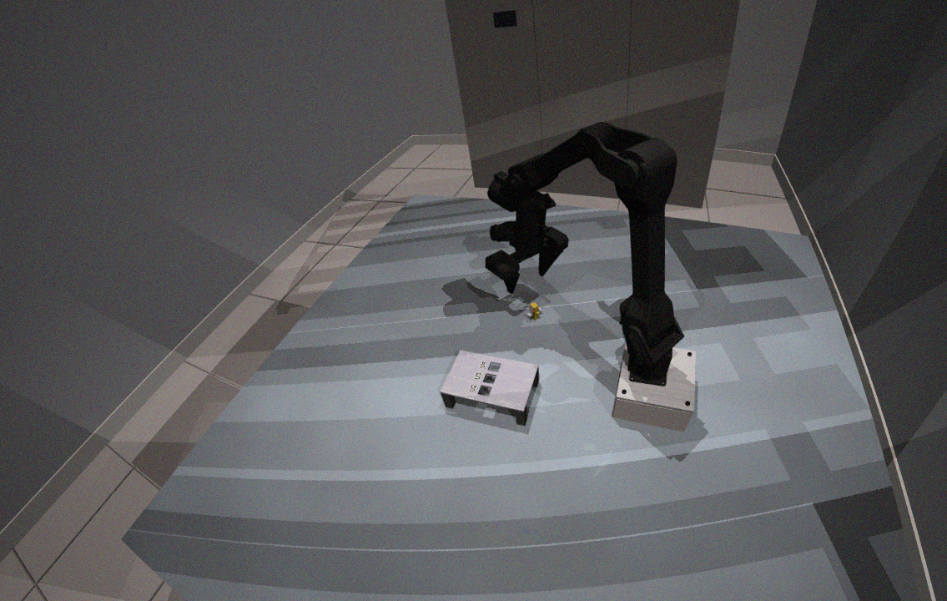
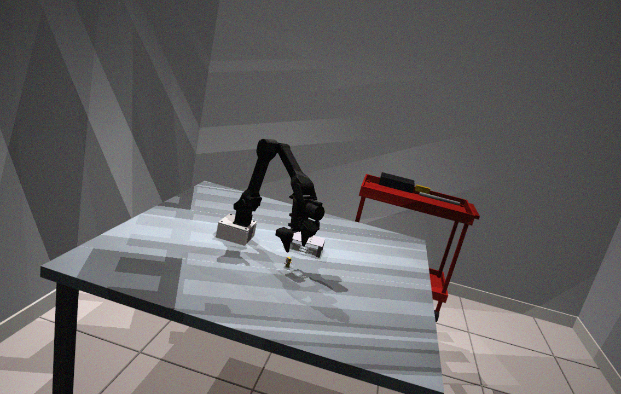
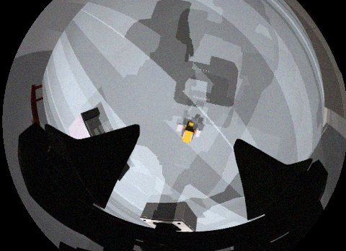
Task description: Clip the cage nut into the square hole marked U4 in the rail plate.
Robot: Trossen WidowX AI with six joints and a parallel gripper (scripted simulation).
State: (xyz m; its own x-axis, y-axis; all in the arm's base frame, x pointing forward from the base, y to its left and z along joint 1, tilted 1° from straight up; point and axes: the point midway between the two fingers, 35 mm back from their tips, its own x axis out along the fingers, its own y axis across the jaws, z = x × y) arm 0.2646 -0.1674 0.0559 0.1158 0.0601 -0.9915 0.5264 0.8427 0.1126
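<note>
Right now the cage nut is 20 mm behind my gripper tip, 10 mm to the left of it and 70 mm below it.
</note>
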